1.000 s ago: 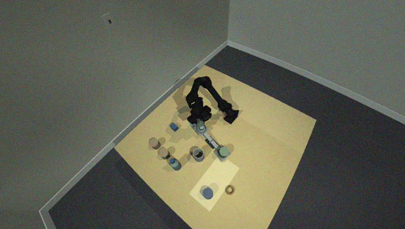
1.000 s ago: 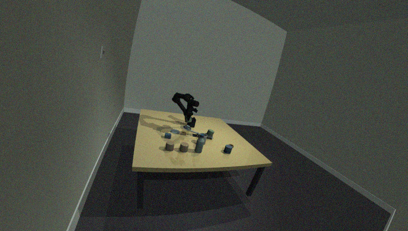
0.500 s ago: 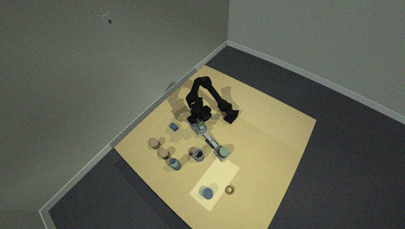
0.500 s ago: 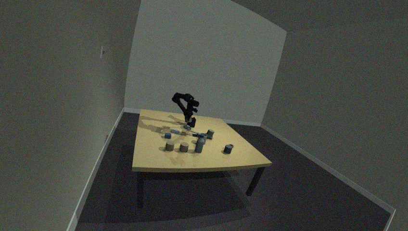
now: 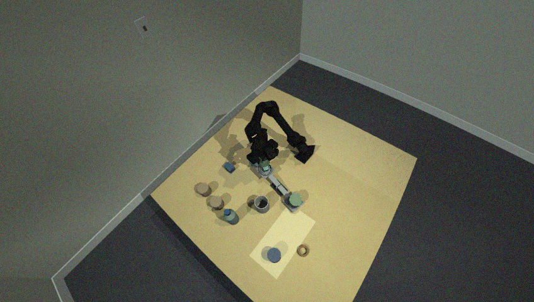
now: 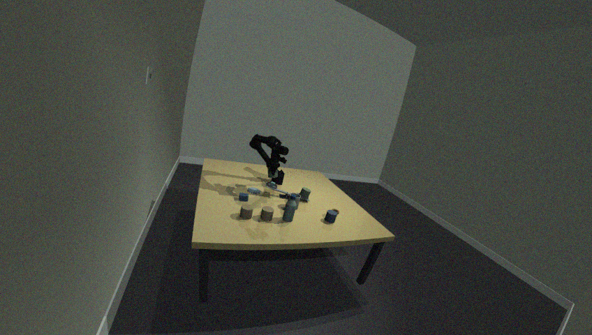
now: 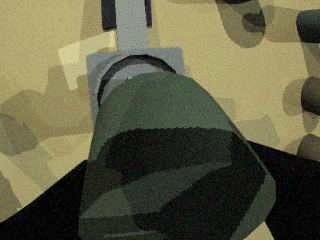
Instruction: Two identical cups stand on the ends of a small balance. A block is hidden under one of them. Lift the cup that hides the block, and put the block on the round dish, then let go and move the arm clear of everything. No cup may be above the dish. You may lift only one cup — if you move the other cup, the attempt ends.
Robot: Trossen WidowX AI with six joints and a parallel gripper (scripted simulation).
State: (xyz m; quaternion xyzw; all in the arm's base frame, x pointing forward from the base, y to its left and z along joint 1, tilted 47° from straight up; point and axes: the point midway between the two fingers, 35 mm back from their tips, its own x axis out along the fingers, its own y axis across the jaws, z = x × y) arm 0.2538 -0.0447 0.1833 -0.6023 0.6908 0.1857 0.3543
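Now: gripper tip 5 cm past the light blue round dish, 10 cm to the left of it and 16 cm above it. Round my gripper tip: green cup: 1 cm behind, 2 cm to the right, 1 cm above; balance: 5 cm ahead, 13 cm to the left, 14 cm below; balance beam: 5 cm ahead, 13 cm to the left, 13 cm below.
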